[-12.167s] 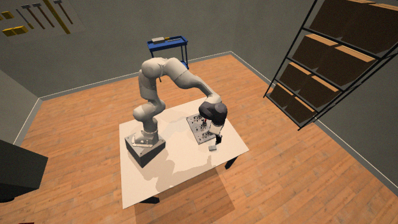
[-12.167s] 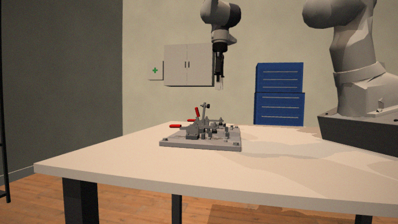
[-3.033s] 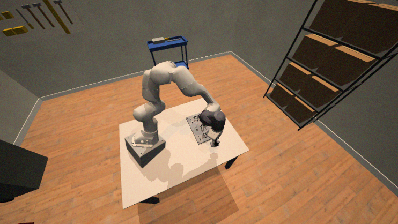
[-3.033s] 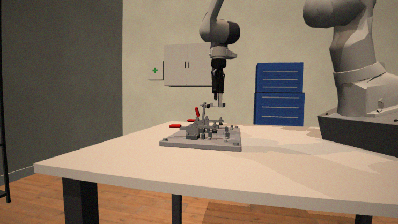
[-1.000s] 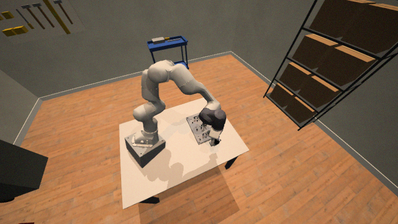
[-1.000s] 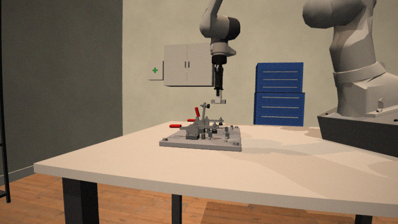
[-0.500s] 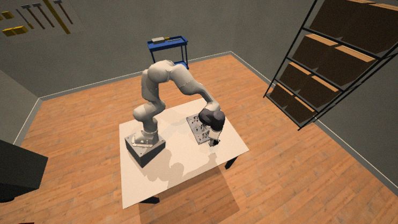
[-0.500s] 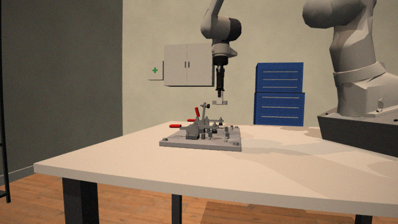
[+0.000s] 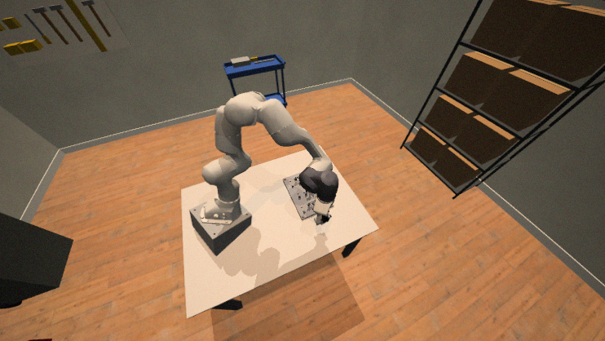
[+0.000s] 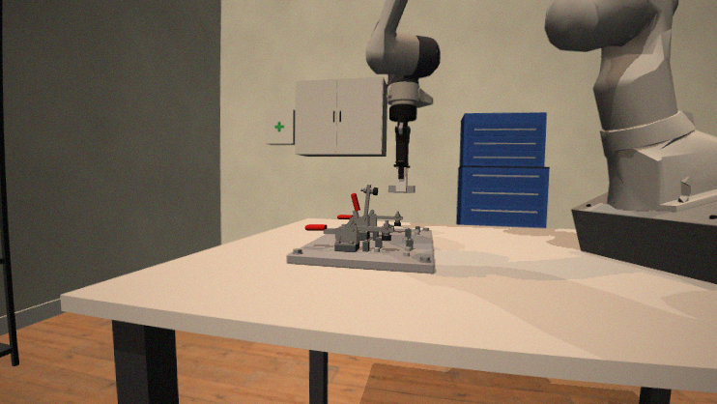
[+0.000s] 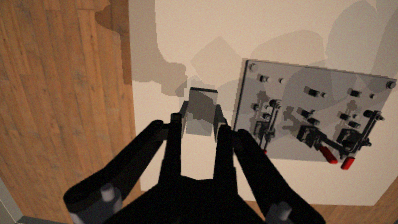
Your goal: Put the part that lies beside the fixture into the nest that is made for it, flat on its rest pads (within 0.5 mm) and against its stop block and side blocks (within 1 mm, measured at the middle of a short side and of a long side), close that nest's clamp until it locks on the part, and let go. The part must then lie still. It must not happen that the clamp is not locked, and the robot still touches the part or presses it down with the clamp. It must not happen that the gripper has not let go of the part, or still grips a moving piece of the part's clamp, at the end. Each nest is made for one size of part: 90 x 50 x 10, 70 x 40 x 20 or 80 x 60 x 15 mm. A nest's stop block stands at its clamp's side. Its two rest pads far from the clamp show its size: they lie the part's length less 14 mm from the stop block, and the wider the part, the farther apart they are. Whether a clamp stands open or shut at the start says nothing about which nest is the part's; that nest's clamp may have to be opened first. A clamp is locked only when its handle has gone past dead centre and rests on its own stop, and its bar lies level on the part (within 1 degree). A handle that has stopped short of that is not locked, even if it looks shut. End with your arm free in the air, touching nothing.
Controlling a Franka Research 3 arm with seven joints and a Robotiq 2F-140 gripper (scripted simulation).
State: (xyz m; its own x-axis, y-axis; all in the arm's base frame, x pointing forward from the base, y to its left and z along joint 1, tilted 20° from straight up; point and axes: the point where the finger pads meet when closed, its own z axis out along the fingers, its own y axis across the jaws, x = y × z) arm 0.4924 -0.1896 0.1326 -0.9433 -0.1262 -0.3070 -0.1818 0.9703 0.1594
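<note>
Now: the grey fixture plate 20 mm behind my hand, 260 mm to the left of it and 130 mm below it. Round my hand: grey block part 30 mm below.
</note>
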